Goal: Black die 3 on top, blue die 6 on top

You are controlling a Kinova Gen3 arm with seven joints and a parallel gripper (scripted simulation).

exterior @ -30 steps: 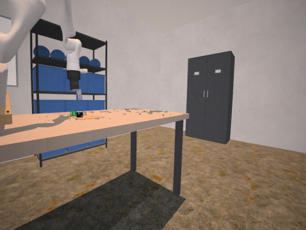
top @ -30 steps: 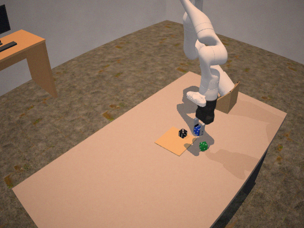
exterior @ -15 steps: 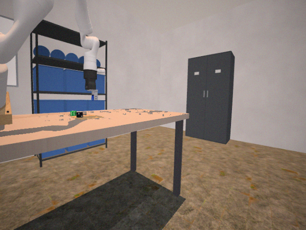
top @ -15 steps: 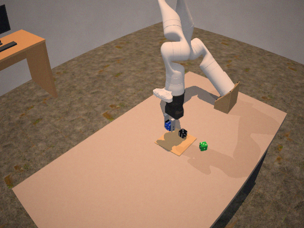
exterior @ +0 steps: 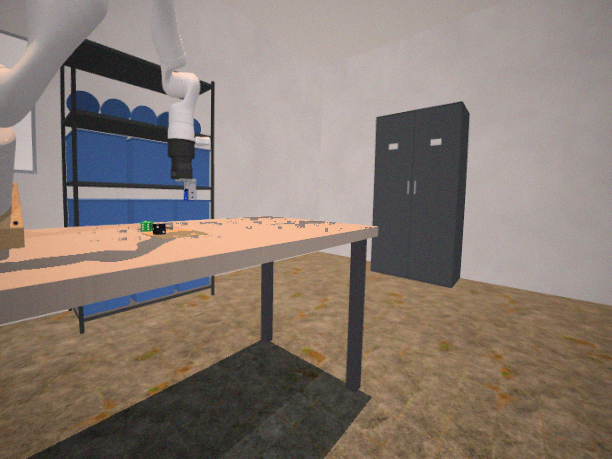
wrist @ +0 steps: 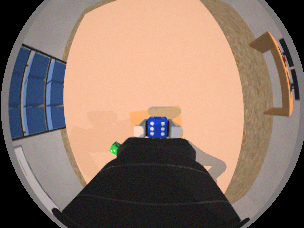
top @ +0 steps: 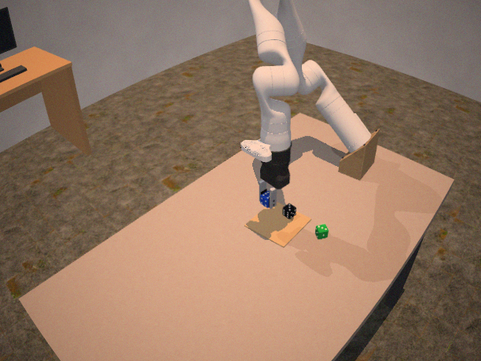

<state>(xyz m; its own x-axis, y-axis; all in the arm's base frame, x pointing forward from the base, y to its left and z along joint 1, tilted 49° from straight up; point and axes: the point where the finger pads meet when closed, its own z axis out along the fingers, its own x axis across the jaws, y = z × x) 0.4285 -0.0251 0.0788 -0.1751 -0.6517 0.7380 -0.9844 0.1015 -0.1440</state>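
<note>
The orange mat lies 120 mm below my hand, 40 mm behind it and 10 mm to the left of it. From my hand the other things lie so: blue die (right at my hand); then black die (100 mm below, 90 mm behind, 20 mm to the left); then green die (140 mm to the left, 110 mm below, 80 mm behind).
</note>
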